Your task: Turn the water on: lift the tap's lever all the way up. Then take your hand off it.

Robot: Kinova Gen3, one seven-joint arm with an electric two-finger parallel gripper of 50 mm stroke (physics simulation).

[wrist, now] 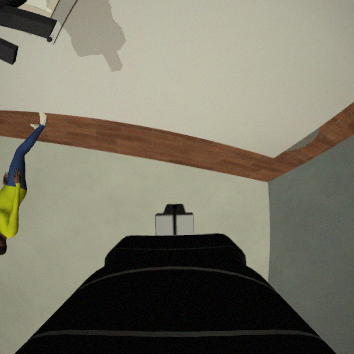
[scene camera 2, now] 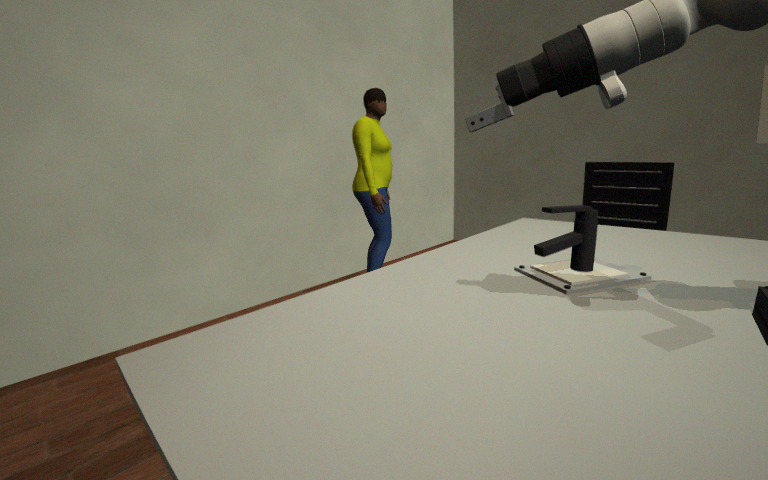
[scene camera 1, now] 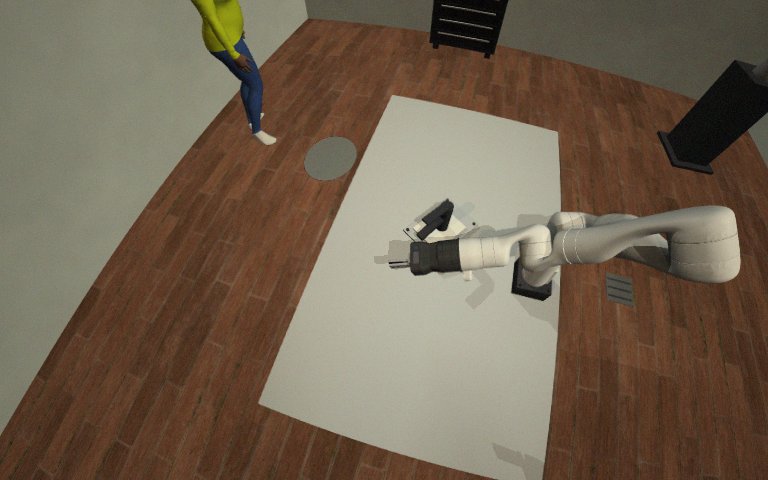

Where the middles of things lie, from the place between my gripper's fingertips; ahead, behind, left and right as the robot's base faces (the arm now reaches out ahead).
Now: the square base plate (scene camera 2: 633, 276) 15 cm behind my hand, 32 cm to the right of it and 30 cm below it.
